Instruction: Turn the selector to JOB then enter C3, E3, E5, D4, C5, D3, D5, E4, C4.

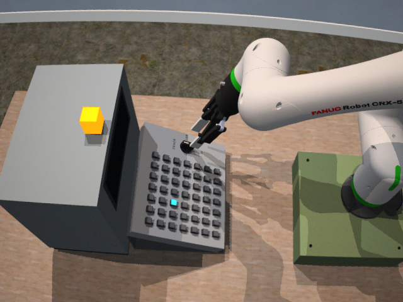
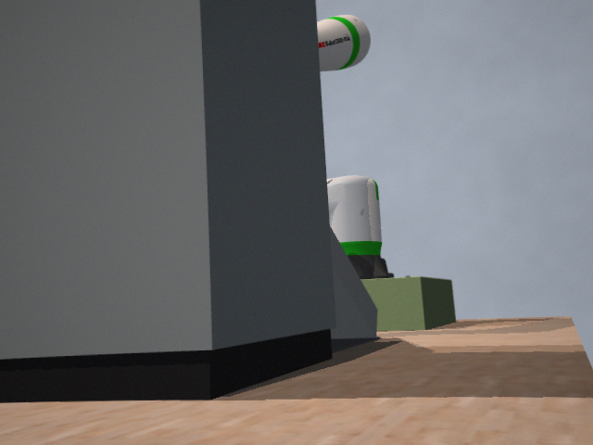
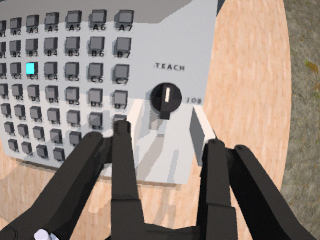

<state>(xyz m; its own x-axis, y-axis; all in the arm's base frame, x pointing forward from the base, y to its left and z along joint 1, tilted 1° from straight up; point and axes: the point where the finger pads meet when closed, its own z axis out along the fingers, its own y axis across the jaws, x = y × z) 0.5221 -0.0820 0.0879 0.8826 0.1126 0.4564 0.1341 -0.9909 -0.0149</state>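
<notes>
The black selector knob is 70 mm below my hand, 40 mm ahead of it and 10 mm to the left of it. Also, from my hand: grey keypad 120 mm to the left, 120 mm below, 40 mm ahead; C3 key 200 mm to the left, 60 mm below, 40 mm ahead.
</notes>
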